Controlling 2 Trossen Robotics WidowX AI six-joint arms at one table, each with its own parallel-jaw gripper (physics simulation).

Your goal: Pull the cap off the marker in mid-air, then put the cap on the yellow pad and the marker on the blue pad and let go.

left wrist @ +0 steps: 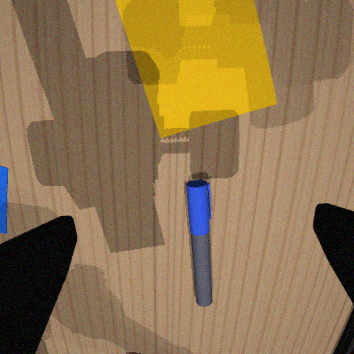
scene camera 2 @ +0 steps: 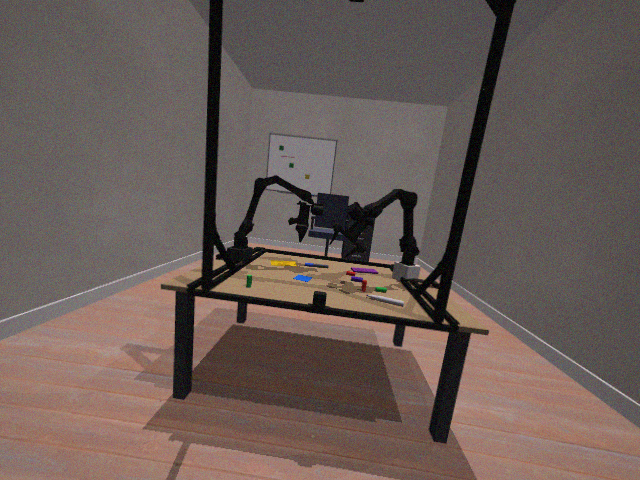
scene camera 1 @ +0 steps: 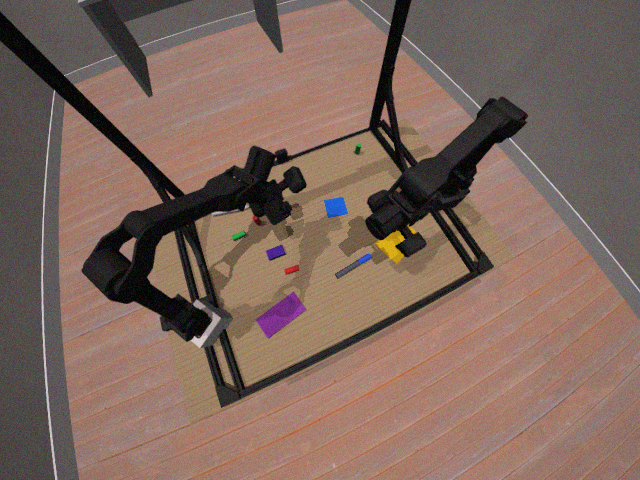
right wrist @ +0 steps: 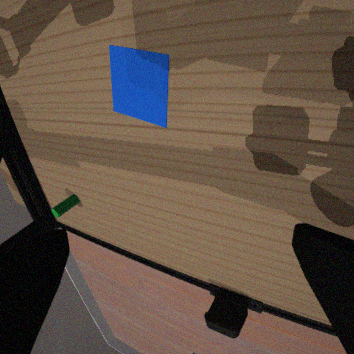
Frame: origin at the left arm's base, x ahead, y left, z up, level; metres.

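Seen in the pictures: left gripper, fingertip midpoint: (left wrist: 195,221) (scene camera 2: 300,240); right gripper, fingertip midpoint: (scene camera 2: 336,251) (scene camera 1: 292,194) (right wrist: 182,238); left arm's base, origin of the base link: (scene camera 2: 240,247) (scene camera 1: 447,188); right arm's base, origin of the base link: (scene camera 2: 407,263) (scene camera 1: 198,322).
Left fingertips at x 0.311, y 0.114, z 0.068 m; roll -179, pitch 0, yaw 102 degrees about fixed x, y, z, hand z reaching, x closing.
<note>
Pixels of each thing's middle, then the offset from my left fingertips to it.
- yellow pad, body centre: (left wrist: 194,32) (scene camera 1: 398,240) (scene camera 2: 283,263) dx -0.088, dy -0.007, dz -0.147 m
- blue pad, body centre: (right wrist: 137,85) (scene camera 1: 335,207) (scene camera 2: 302,278) dx +0.086, dy -0.204, dz -0.147 m
- red cylinder, body centre: (scene camera 1: 291,269) dx +0.308, dy -0.016, dz -0.137 m
- dark purple block, body centre: (scene camera 1: 275,252) dx +0.347, dy -0.094, dz -0.140 m
- upright green cylinder, body centre: (right wrist: 65,205) (scene camera 1: 357,149) dx -0.086, dy -0.423, dz -0.124 m
The marker lies flat on the table, its dark grey body (scene camera 1: 345,270) (scene camera 2: 322,266) (left wrist: 202,270) joined to its blue cap (scene camera 1: 365,258) (scene camera 2: 309,265) (left wrist: 198,207). The cap end points toward the yellow pad (scene camera 1: 391,248) (scene camera 2: 283,263) (left wrist: 210,90), a short way off. The blue pad (scene camera 1: 336,207) (scene camera 2: 302,278) (left wrist: 3,200) (right wrist: 140,90) lies apart from them. My left gripper (scene camera 1: 395,223) (left wrist: 195,221) is open and empty above the table; in its wrist view the marker lies below, between the fingertips. My right gripper (scene camera 1: 285,195) (right wrist: 182,238) is open, empty and raised, tilted toward the table's far edge.
A purple block (scene camera 1: 280,314) (scene camera 2: 364,270), a red cylinder (scene camera 1: 292,269), a dark purple block (scene camera 1: 275,252) and a green cylinder (scene camera 1: 238,235) lie on the table. An upright green cylinder (scene camera 1: 357,149) (right wrist: 66,205) stands near a corner. Black frame posts (scene camera 2: 212,129) (scene camera 2: 478,144) rise at the sides.
</note>
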